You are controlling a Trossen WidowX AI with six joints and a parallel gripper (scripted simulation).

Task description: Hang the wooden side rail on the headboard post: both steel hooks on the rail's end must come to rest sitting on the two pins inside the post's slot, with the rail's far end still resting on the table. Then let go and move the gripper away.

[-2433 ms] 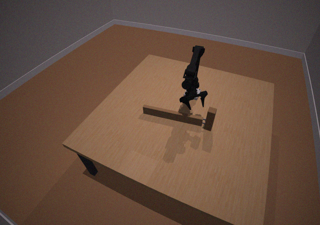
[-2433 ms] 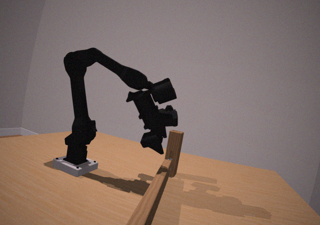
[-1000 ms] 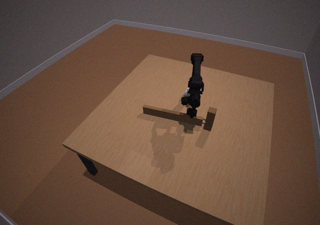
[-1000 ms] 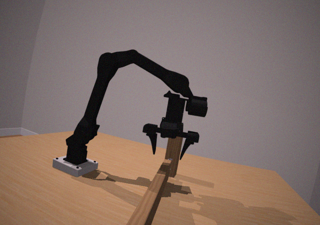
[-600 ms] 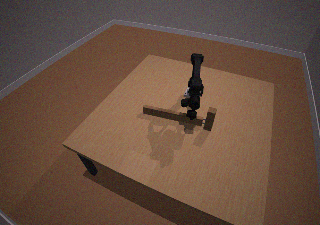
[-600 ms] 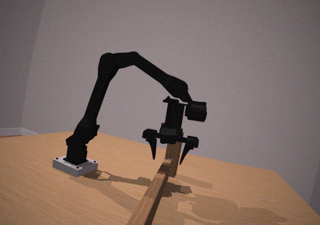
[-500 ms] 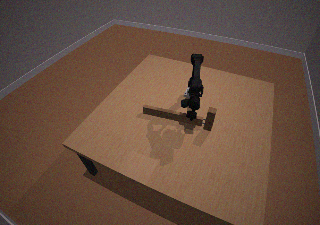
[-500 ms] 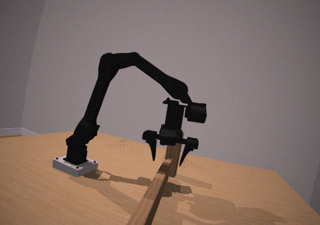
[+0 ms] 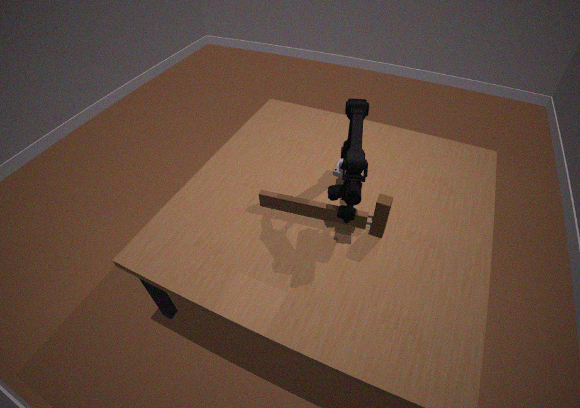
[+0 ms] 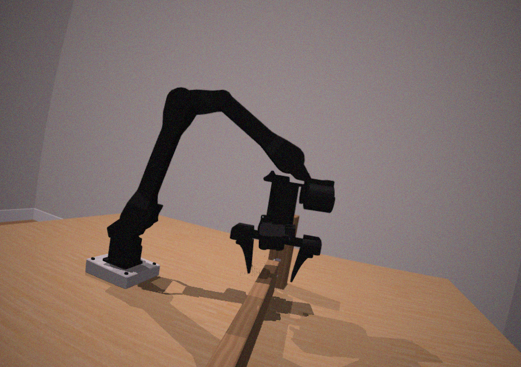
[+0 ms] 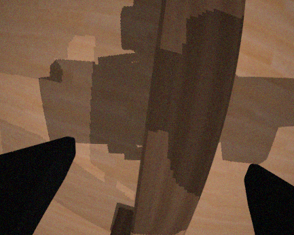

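Now: gripper tip 12 cm to the right of the headboard post and 3 cm below it.
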